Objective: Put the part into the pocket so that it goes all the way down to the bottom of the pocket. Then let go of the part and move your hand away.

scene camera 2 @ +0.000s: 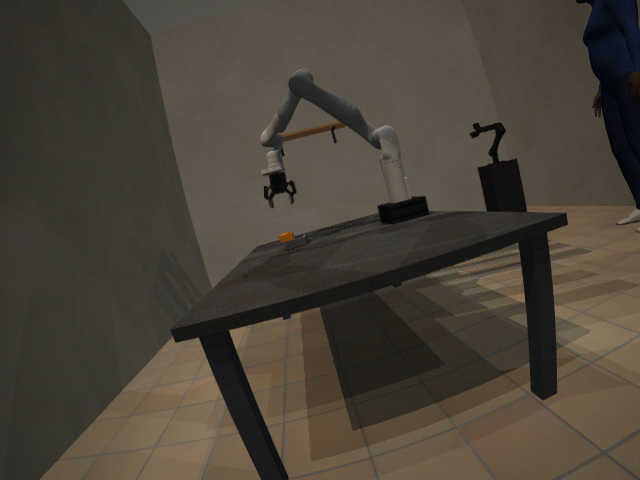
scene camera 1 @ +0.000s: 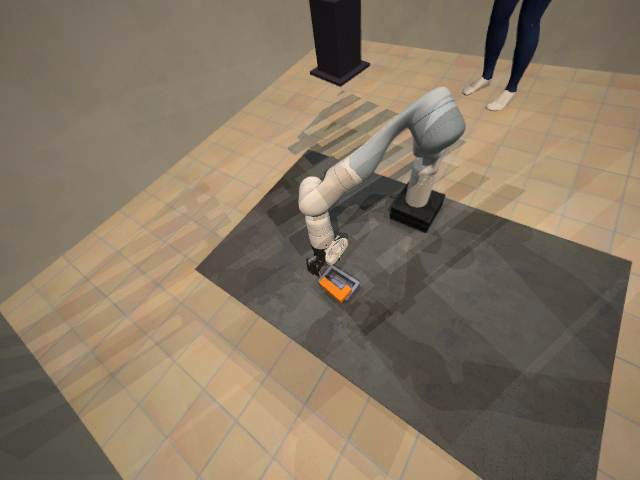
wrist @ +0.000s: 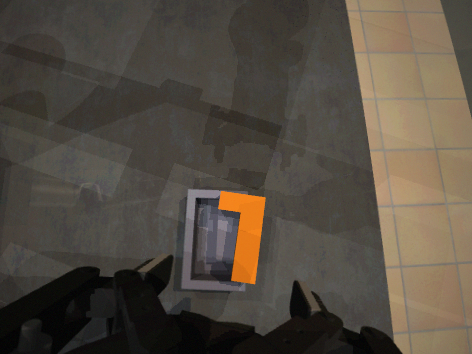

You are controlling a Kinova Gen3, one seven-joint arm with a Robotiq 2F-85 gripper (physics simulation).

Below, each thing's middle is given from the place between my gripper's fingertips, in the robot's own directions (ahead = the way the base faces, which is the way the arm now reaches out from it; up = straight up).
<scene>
I see the orange L-shaped block [wrist: 251, 208] 14 cm below my hand, 2 cm to the left of it and 1 cm ahead of it. Round my hand: grey pocket block [wrist: 210, 236] 17 cm below, 2 cm behind, 1 cm to the left.
</scene>
